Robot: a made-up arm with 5 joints. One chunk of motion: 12 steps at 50 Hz.
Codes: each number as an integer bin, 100 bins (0 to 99) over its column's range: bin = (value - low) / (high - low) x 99, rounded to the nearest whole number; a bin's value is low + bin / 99 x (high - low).
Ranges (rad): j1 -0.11..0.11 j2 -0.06..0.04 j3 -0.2..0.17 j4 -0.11..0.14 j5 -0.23..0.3
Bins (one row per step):
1: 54 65 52 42 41
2: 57 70 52 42 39
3: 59 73 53 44 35
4: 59 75 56 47 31
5: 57 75 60 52 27
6: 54 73 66 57 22
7: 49 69 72 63 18
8: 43 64 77 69 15
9: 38 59 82 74 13
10: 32 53 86 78 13
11: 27 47 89 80 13
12: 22 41 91 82 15
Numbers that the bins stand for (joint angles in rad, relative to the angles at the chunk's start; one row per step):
1: 0.0100 0.0057 -0.0057 -0.0039 -0.0105
2: 0.0167 0.0107 -0.0057 -0.0039 -0.0212
3: 0.0211 0.0137 -0.0019 0.0011 -0.0426
4: 0.0211 0.0158 0.0093 0.0087 -0.0640
5: 0.0167 0.0158 0.0242 0.0213 -0.0855
6: 0.0100 0.0137 0.0467 0.0339 -0.1122
7: -0.0011 0.0097 0.0691 0.0491 -0.1336
8: -0.0144 0.0046 0.0878 0.0642 -0.1497
9: -0.0256 -0.0004 0.1065 0.0769 -0.1604
10: -0.0389 -0.0065 0.1214 0.0870 -0.1604
11: -0.0500 -0.0125 0.1326 0.0920 -0.1604
12: -0.0611 -0.0186 0.1401 0.0971 -0.1497

